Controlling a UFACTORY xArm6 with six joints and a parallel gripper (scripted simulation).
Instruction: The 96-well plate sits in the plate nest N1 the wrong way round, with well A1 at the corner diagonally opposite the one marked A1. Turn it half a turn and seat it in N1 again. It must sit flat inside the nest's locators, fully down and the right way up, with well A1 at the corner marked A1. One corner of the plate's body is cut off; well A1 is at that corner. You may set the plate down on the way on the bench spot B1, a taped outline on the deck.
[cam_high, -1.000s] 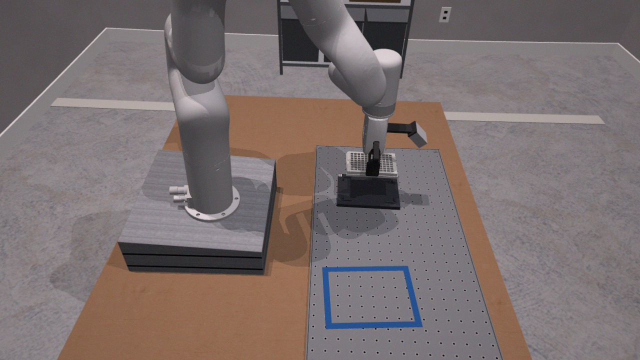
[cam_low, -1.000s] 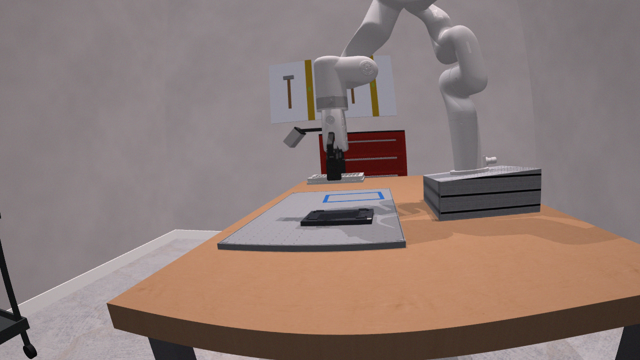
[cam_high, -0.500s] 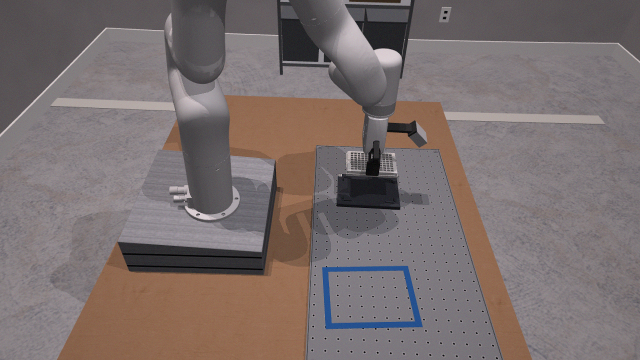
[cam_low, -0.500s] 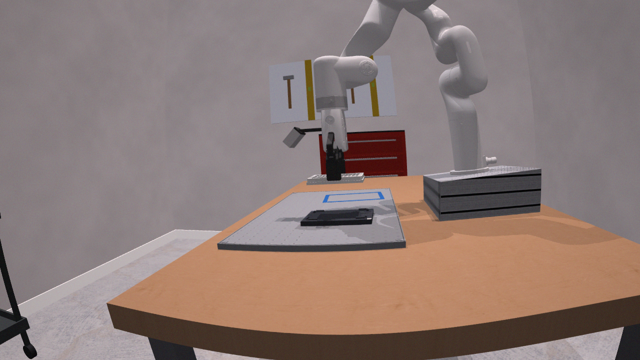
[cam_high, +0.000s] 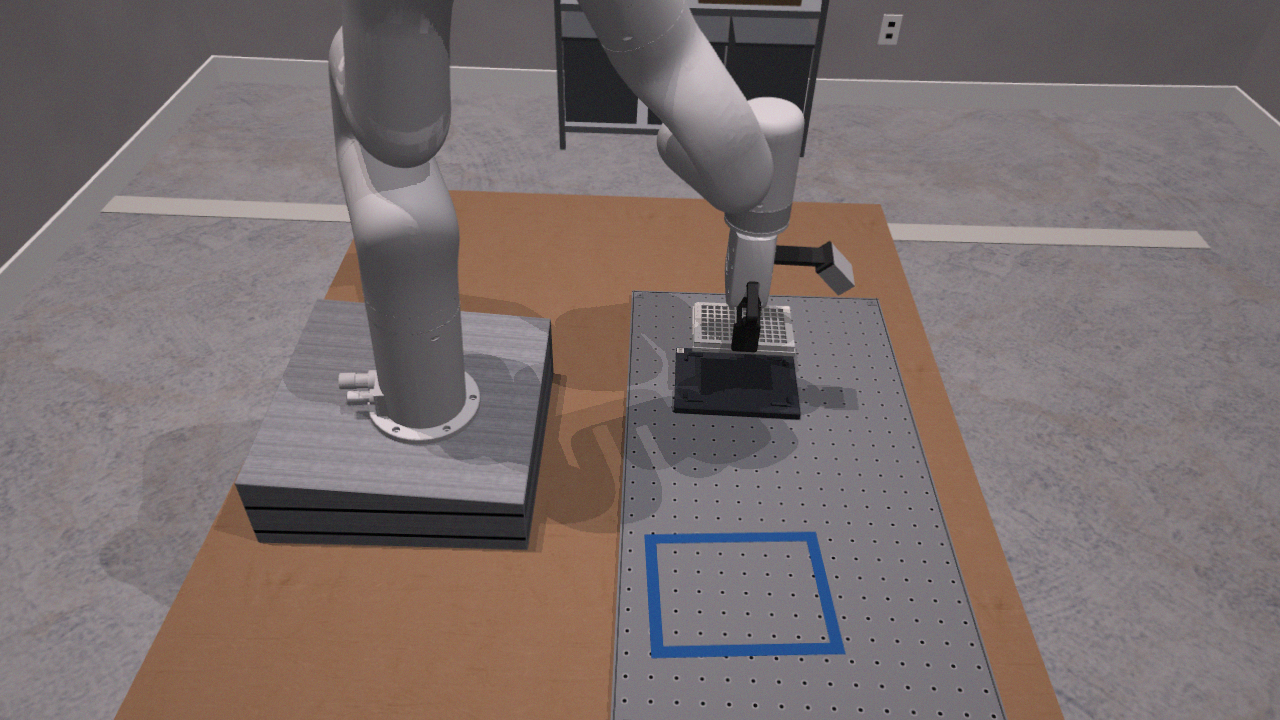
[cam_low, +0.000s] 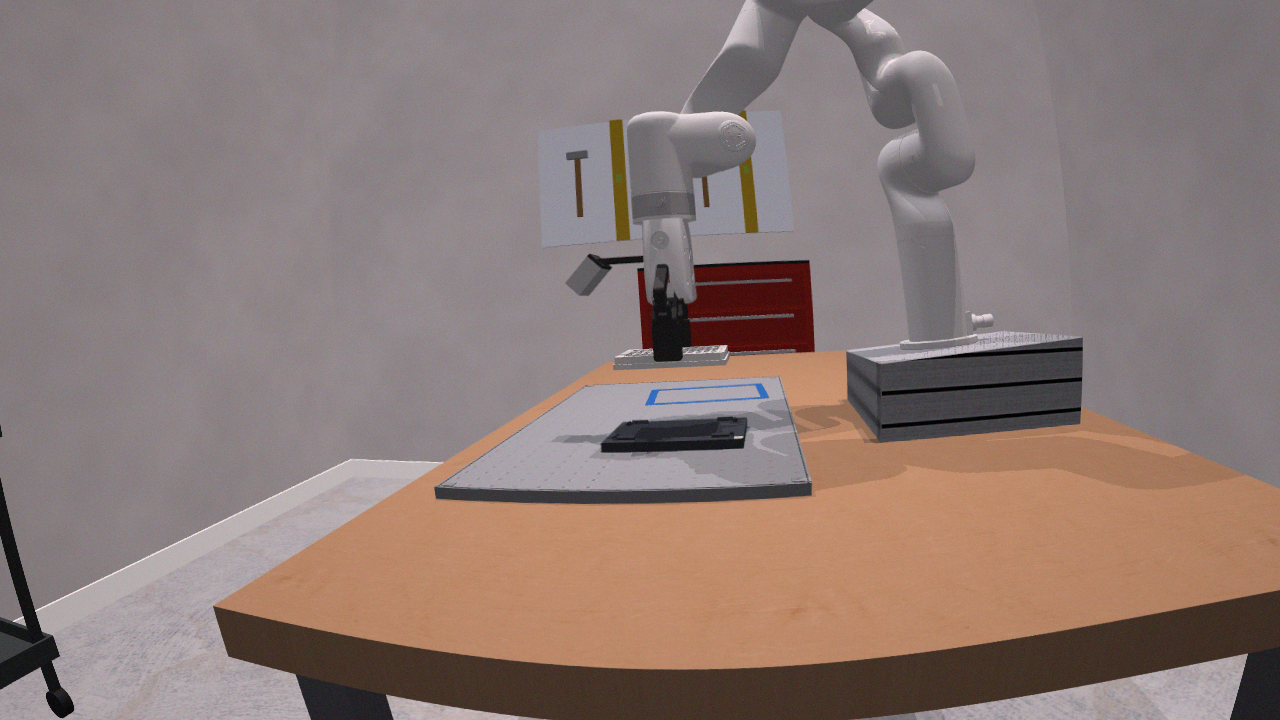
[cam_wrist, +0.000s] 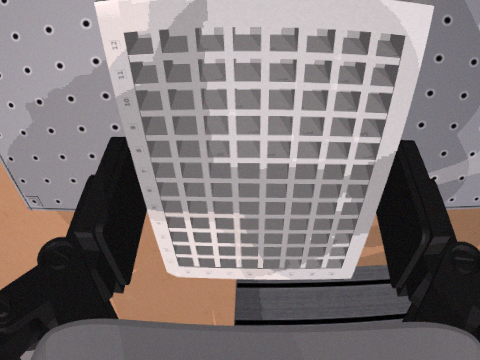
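My hand is 10 cm above the black plate nest N1. From my hand the other things lie so: white 96-well plate: 1 cm below; small A1 label: 10 cm below, 7 cm behind, 6 cm to the left.
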